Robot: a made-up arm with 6 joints. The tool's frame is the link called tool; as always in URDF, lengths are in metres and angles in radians. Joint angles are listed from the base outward. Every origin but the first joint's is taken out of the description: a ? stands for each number. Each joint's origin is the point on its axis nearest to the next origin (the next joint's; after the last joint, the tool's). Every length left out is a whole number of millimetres.
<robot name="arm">
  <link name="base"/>
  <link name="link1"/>
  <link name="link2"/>
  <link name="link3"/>
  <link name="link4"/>
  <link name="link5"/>
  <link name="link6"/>
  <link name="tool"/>
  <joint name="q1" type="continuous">
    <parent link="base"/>
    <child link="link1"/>
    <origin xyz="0 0 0.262"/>
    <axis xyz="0 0 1"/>
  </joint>
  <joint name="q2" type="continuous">
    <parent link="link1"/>
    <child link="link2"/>
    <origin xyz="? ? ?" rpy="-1.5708 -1.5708 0"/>
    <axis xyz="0 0 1"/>
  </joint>
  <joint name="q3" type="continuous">
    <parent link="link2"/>
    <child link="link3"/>
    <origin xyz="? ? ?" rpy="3.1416 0 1.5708"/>
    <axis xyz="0 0 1"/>
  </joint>
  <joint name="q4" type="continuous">
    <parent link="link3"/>
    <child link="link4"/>
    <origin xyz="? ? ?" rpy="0 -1.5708 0"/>
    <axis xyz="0 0 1"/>
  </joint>
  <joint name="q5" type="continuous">
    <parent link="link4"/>
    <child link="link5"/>
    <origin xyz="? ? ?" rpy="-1.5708 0 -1.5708"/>
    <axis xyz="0 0 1"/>
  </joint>
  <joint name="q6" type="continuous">
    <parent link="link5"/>
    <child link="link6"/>
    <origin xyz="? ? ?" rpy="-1.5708 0 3.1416"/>
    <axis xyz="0 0 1"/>
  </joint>
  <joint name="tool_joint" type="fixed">
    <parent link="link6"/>
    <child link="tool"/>
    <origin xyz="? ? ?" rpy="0 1.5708 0"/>
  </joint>
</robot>
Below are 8 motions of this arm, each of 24 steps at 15 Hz.
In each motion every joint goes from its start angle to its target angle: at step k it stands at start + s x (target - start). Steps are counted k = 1, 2, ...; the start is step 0. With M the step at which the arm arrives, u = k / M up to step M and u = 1 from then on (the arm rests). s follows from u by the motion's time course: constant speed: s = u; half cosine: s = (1 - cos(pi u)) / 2; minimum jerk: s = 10 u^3 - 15 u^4 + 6 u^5.
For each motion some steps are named. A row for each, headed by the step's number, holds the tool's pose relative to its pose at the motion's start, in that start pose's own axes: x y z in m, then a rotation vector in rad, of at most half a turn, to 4 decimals.
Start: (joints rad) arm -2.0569 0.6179 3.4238 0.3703 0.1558 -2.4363
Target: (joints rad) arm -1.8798 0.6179 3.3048 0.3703 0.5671 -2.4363
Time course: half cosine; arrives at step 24
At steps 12, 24:
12: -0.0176 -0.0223 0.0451 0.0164 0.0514 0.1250
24: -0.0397 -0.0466 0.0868 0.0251 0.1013 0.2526

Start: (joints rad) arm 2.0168 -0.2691 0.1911 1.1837 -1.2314 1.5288
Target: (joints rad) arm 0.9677 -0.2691 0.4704 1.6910 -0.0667 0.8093
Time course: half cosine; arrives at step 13
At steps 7, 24:
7: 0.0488 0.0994 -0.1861 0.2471 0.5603 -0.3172
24: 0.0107 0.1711 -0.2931 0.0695 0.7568 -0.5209

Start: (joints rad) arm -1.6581 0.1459 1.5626 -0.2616 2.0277 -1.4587
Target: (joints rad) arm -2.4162 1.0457 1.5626 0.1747 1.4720 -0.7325
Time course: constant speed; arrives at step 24
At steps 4, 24:
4: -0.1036 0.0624 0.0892 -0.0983 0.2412 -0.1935
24: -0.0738 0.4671 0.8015 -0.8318 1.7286 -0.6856

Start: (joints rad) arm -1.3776 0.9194 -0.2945 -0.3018 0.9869 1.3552
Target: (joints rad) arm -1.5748 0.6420 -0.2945 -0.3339 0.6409 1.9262
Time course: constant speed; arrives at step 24
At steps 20, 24:
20: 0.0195 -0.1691 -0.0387 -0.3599 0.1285 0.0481
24: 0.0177 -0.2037 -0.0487 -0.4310 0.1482 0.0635

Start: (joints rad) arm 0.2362 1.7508 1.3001 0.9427 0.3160 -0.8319
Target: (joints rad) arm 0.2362 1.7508 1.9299 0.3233 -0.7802 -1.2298
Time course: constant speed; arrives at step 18
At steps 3, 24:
3: -0.0050 -0.0149 0.0600 0.1486 -0.0026 -0.1553
24: -0.0978 -0.0527 0.3323 1.0562 0.0793 -0.5945

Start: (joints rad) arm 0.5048 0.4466 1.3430 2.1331 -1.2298 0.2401
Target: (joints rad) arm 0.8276 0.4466 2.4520 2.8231 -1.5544 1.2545
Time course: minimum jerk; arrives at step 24
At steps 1, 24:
1: 0.0001 -0.0004 -0.0002 -0.0001 0.0006 -0.0004
24: 0.1079 -0.3198 -0.5783 -0.2249 1.1022 0.4666

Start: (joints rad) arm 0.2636 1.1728 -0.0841 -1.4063 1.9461 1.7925
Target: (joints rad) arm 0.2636 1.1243 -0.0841 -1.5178 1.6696 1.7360
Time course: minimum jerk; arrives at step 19
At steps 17, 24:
17: -0.0027 -0.0259 0.0244 0.0759 0.0650 0.2861
24: -0.0027 -0.0262 0.0246 0.0769 0.0658 0.2890

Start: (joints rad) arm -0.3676 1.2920 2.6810 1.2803 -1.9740 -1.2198
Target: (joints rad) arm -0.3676 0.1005 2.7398 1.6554 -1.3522 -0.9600
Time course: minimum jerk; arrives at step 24
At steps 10, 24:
10: -0.1333 -0.1386 0.3417 0.3539 -0.1182 0.2844
24: -0.1890 -0.7160 0.7529 1.0527 -0.4810 0.4743

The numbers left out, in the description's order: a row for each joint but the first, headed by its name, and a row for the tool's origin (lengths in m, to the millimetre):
q2: 0 0 0
q3: 0.484 0 0
q4: 0.655 0 0
q5: 0.132 0 0
q6: 0 0 0
tool: 0 0 0

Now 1 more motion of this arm.
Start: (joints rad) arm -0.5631 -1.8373 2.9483 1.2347 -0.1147 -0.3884
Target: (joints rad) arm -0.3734 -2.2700 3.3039 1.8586 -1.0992 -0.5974
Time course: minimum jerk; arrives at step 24
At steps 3, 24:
3: 0.0013 -0.0068 0.0067 -0.0081 0.0055 -0.0167
24: -0.1244 -0.3006 0.4102 0.0013 0.1453 -1.3548

